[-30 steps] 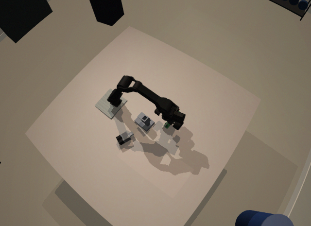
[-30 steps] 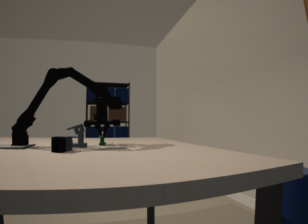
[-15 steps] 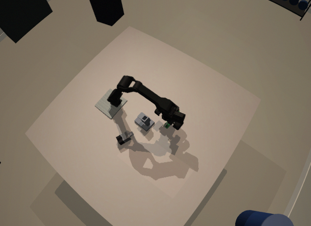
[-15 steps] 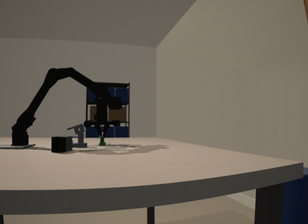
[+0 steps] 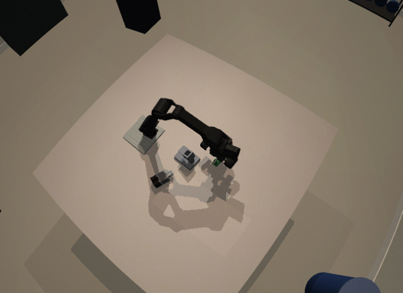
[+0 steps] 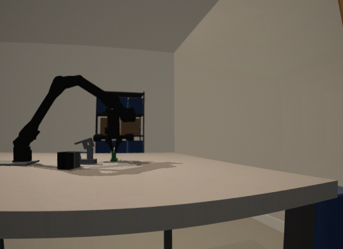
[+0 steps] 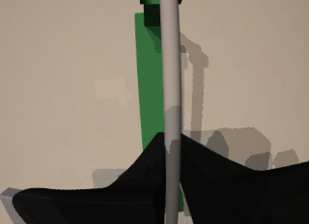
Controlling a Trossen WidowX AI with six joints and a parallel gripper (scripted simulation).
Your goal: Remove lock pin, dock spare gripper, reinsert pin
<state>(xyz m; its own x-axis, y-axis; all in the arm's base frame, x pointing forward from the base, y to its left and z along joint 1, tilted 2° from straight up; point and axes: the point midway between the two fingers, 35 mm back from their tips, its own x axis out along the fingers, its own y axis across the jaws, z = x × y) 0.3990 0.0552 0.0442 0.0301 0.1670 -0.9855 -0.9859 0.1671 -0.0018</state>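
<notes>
Right now my gripper tip is 20 mm to the right of the green cradle. The rest, counted from my gripper tip: spare gripper (240 mm to the right, 190 mm behind); then grey mount (140 mm behind, 80 mm to the right, 30 mm above).
</notes>
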